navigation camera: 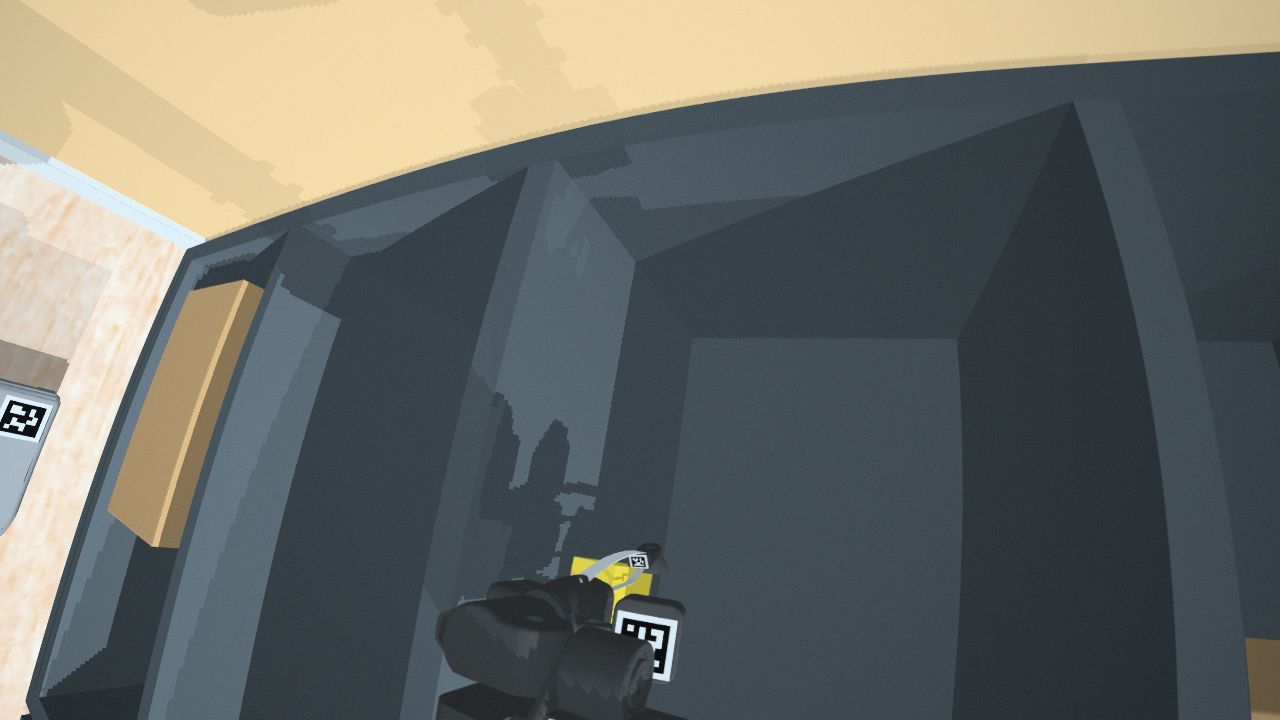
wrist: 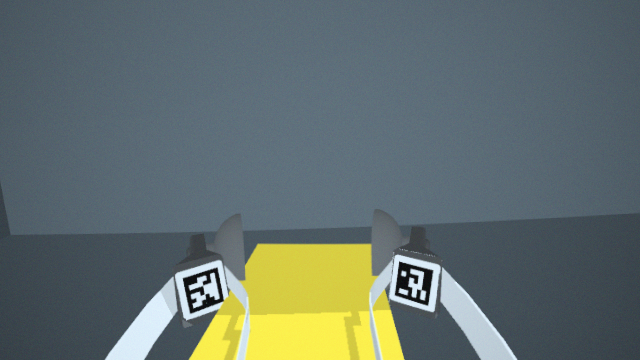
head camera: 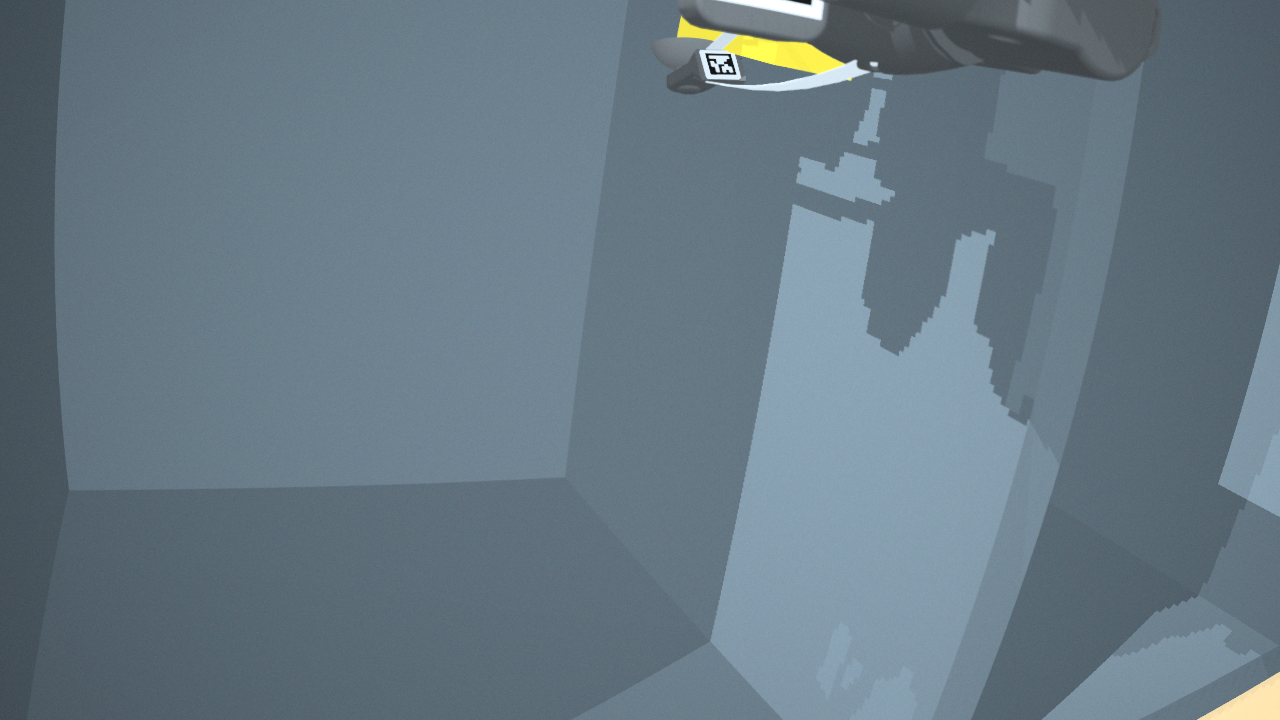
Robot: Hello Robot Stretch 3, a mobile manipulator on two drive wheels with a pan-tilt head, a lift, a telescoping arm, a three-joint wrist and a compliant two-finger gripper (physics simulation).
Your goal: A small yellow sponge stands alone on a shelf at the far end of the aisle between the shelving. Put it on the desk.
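Frame: origin at the robot's base, x back, y down, z right, level; centimetres.
Seen in the pictures: gripper, fingertip midpoint: (navigation camera: pixel 650 595) (wrist: pixel 309 239).
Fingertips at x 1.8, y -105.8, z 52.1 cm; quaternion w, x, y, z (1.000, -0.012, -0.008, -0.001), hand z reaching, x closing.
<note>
A point is followed by its place in that frame.
The yellow sponge (head camera: pixel 778 51) @(x -1.0, y -105.4, z 42.4 cm) (navigation camera: pixel 583 563) @(x -1.2, y -102.1, z 42.4 cm) (wrist: pixel 310 285) @(x 1.9, y -105.5, z 47.7 cm) lies lengthwise between the two fingers of my gripper (head camera: pixel 707 40) (navigation camera: pixel 646 573) @(x 1.8, y -105.8, z 52.1 cm) (wrist: pixel 309 239) @(x 1.8, y -105.8, z 52.1 cm). The fingertips stand close against its sides near its far end, and the gripper is shut on it. The sponge is in front of the blue-grey back wall of a shelf compartment (wrist: pixel 320 125) @(x 3.0, y -111.4, z 74.2 cm). The dark shelf surface (wrist: pixel 75 305) @(x -16.1, y -99.1, z 57.0 cm) shows below and beside it; whether they touch cannot be told. In the head view the wrist hides part of the sponge. The desk cannot be made out.
Blue-grey shelf boards (head camera: pixel 832 429) @(x -19.3, y -99.1, z 41.3 cm) (navigation camera: pixel 572 340) @(x -22.1, y -99.1, z 37.9 cm) run beside the gripper and wrist, with the gripper's shadow on them. A brown box (navigation camera: pixel 165 411) @(x -6.7, y -21.8, z 30.6 cm) sits in another compartment at the left. Part of another brown thing (navigation camera: pixel 1263 676) @(x 0.5, y -153.6, z 39.9 cm) shows at the right edge. A tan surface (navigation camera: pixel 760 44) @(x -42.0, y -119.0, z 24.3 cm) borders the shelving.
</note>
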